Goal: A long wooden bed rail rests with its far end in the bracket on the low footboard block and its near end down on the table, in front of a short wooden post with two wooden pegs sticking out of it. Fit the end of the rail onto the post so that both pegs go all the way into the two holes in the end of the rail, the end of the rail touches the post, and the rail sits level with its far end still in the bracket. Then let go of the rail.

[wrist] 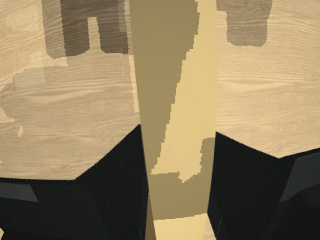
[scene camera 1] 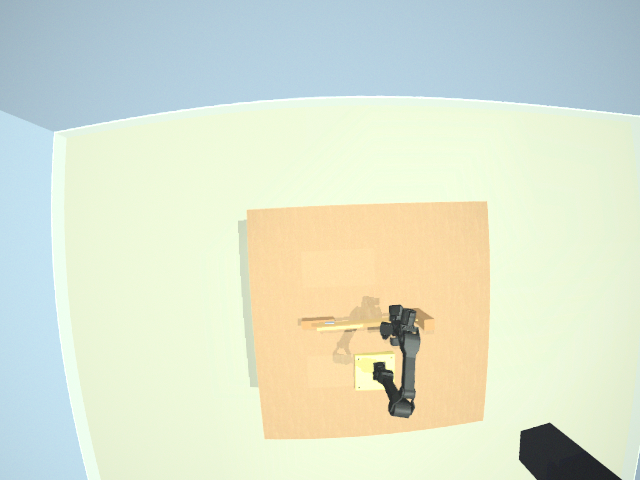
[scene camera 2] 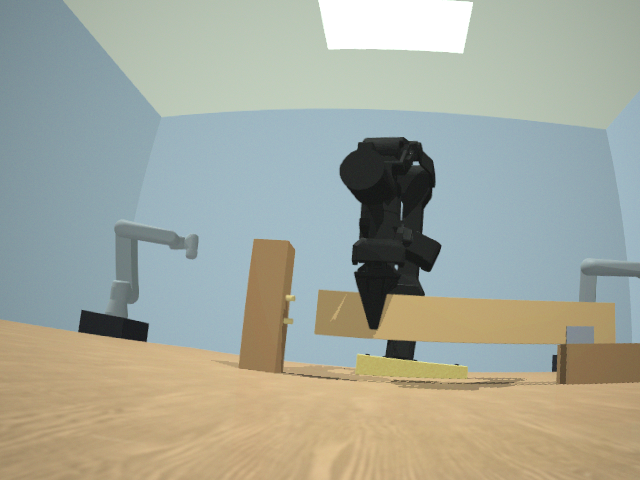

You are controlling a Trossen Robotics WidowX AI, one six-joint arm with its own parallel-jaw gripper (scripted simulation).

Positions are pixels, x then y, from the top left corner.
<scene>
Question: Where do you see a wooden rail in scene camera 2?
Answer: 413, 318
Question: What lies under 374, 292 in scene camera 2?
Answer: My gripper.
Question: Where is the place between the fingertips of my gripper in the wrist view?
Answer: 165, 130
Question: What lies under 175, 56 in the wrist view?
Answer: A wooden rail.
</scene>
